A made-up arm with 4 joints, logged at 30 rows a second.
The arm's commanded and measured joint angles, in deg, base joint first. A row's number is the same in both.
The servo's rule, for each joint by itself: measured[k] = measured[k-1] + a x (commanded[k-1-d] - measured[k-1]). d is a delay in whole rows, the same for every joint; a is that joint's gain. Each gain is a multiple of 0.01, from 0.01 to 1. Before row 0 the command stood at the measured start. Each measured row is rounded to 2 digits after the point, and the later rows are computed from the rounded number. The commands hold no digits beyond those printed.
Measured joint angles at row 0:
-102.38 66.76 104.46 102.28
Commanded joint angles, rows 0 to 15:
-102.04 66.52 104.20 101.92
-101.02 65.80 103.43 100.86
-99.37 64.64 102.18 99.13
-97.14 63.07 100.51 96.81
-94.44 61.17 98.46 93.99
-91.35 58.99 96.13 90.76
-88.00 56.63 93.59 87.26
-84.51 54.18 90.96 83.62
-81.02 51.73 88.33 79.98
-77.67 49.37 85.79 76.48
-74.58 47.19 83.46 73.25
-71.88 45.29 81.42 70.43
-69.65 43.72 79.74 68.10
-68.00 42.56 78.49 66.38
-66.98 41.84 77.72 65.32
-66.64 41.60 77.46 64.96
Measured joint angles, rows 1 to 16:
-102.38 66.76 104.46 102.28
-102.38 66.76 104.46 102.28
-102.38 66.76 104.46 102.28
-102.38 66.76 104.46 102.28
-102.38 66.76 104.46 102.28
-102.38 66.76 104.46 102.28
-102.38 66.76 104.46 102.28
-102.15 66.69 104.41 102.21
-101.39 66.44 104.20 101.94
-100.04 65.94 103.78 101.38
-98.10 65.14 103.09 100.47
-95.65 64.03 102.12 99.17
-92.77 62.62 100.86 97.49
-89.57 60.94 99.33 95.44
-86.18 59.05 97.57 93.08
-82.72 57.00 95.63 90.46
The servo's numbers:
d 7
a 0.67 0.28 0.21 0.20

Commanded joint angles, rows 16 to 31:
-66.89 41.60 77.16 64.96
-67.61 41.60 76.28 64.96
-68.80 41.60 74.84 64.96
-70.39 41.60 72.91 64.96
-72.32 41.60 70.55 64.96
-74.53 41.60 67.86 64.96
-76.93 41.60 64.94 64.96
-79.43 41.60 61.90 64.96
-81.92 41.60 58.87 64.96
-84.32 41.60 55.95 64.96
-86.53 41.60 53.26 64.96
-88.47 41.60 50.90 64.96
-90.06 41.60 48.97 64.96
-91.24 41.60 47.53 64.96
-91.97 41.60 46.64 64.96
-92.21 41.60 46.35 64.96
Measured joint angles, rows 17 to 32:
-79.34 54.86 93.56 87.66
-76.15 52.71 91.44 84.78
-73.29 50.63 89.34 81.91
-70.85 48.70 87.32 79.15
-68.94 46.98 85.47 76.60
-67.63 45.54 83.84 74.34
-66.97 44.44 82.50 72.46
-66.92 43.64 81.38 70.96
-67.38 43.07 80.31 69.76
-68.33 42.66 79.16 68.80
-69.71 42.36 77.85 68.03
-71.46 42.15 76.32 67.42
-73.52 42.00 74.54 66.93
-75.80 41.89 72.52 66.54
-78.23 41.81 70.29 66.22
-80.70 41.75 67.89 65.97

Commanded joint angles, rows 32 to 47:
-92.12 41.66 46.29 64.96
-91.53 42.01 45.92 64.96
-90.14 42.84 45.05 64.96
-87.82 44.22 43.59 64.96
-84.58 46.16 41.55 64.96
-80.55 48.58 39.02 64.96
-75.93 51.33 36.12 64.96
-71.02 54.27 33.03 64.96
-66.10 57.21 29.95 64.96
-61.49 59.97 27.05 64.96
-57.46 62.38 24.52 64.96
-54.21 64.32 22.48 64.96
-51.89 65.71 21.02 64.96
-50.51 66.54 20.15 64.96
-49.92 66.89 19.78 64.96
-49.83 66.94 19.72 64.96
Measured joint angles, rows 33 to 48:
-83.13 41.71 65.38 65.77
-85.41 41.68 62.83 65.61
-87.46 41.66 60.32 65.48
-89.20 41.64 57.94 65.38
-90.57 41.63 55.75 65.30
-91.51 41.62 53.84 65.23
-91.98 41.61 52.27 65.18
-92.07 41.62 51.01 65.14
-91.71 41.73 49.94 65.10
-90.66 42.04 48.91 65.07
-88.76 42.65 47.79 65.05
-85.96 43.63 46.48 65.03
-82.34 45.02 44.91 65.02
-78.05 46.79 43.06 65.01
-73.34 48.88 40.95 65.00
-68.49 51.21 38.64 64.99

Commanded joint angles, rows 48 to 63:
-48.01 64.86 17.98 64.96
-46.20 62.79 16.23 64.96
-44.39 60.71 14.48 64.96
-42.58 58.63 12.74 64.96
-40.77 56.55 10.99 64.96
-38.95 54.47 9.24 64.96
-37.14 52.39 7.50 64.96
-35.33 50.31 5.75 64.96
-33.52 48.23 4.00 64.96
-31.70 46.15 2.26 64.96
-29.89 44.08 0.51 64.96
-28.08 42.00 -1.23 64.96
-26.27 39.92 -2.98 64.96
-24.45 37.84 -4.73 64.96
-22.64 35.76 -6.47 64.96
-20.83 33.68 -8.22 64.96
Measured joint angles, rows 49 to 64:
-63.80 53.66 36.21 64.98
-59.55 56.10 33.76 64.98
-55.97 58.40 31.39 64.98
-53.24 60.45 29.21 64.98
-51.41 62.16 27.31 64.98
-50.41 63.48 25.73 64.98
-50.02 64.45 24.47 64.98
-48.67 64.56 23.11 64.98
-47.02 64.06 21.67 64.98
-45.26 63.12 20.16 64.98
-43.46 61.86 18.60 64.98
-41.66 60.37 17.00 64.98
-39.84 58.72 15.37 64.98
-38.03 56.95 13.72 64.98
-36.22 55.09 12.05 64.98
-34.41 53.17 10.36 64.98

